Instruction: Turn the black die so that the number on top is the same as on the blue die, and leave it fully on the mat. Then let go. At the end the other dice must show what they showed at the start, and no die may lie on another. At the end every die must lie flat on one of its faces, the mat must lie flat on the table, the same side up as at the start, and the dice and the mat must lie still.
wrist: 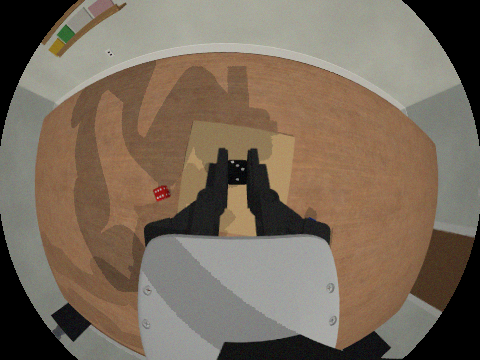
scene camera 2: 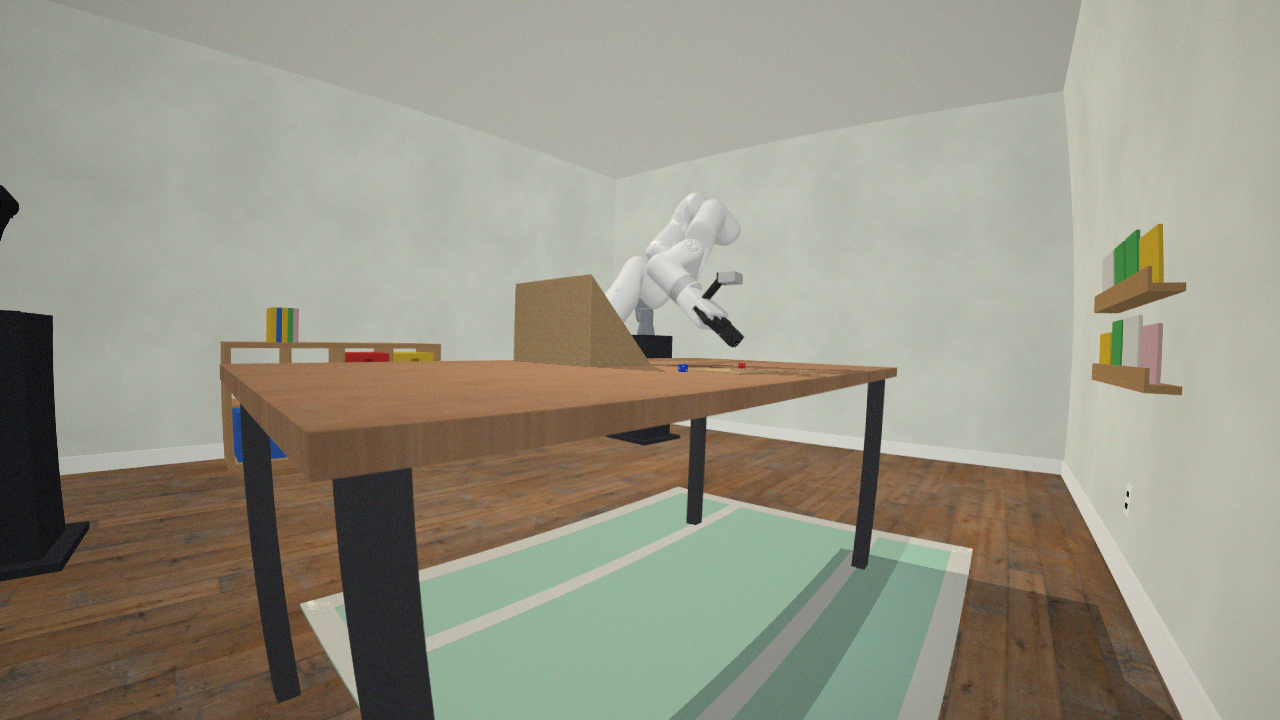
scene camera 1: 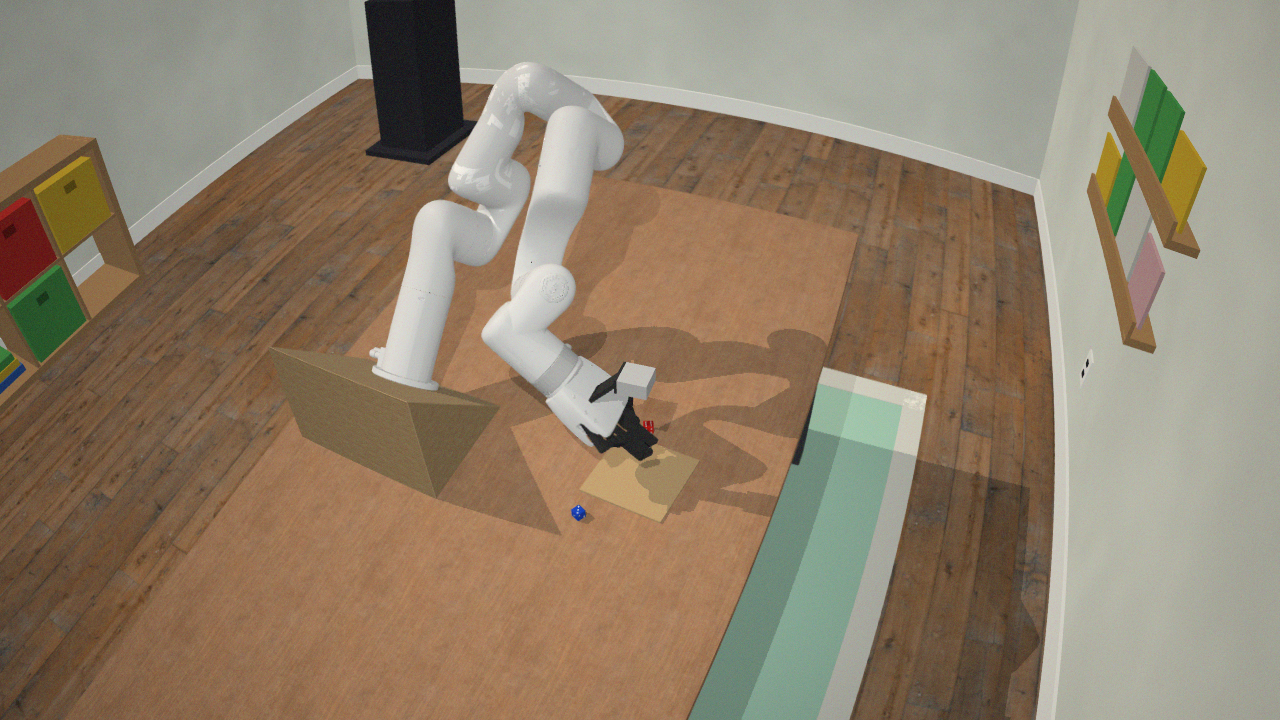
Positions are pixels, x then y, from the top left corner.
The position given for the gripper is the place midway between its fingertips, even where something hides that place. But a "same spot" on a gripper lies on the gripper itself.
gripper: wrist; scene camera 2; scene camera 1 649,450
same spot on gripper: [wrist: 199,217] = [scene camera 2: 727,320]
